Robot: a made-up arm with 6 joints.
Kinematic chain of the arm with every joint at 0, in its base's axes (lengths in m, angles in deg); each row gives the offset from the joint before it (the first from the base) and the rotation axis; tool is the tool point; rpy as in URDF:
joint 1: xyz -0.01 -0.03 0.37 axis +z
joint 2: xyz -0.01 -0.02 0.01 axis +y
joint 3: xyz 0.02 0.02 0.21 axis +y
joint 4: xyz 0.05 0 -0.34 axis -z
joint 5: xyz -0.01 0 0.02 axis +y
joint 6: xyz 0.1 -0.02 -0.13 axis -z
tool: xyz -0.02 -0.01 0 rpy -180 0 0
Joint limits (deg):
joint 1: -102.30..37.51
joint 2: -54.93..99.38
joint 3: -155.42..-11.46
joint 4: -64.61..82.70
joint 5: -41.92..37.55
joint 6: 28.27..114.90
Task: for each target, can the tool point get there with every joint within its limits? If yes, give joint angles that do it. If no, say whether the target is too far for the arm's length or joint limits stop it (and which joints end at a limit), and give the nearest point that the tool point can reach.
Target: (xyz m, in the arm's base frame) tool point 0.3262 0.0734 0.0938
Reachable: yes | joints 23.67 43.77 -54.70 32.45 2.63 98.54
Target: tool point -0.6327 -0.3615 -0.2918
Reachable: no: too far | nearest point -0.2104 -0.3497 -0.0531 | short by 0.485 m
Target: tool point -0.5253 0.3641 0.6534
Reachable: no: joint limits stop it (at a limit: joint 2, joint 3, joint 5, joint 6) | nearest point -0.4236 0.2863 0.7179 | short by 0.143 m
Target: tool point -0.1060 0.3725 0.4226
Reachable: no: joint limits stop it (at a limit: joint 2, joint 3, joint 5, joint 6) | nearest point -0.0739 0.2380 0.2927 | short by 0.190 m
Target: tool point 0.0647 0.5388 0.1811
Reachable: no: joint limits stop it (at a limit: joint 1, joint 4, joint 5, joint 6) | nearest point 0.2282 0.3258 0.1811 | short by 0.268 m
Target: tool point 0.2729 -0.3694 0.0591
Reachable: yes | joints -43.97 75.06 -87.17 17.73 -27.64 48.31
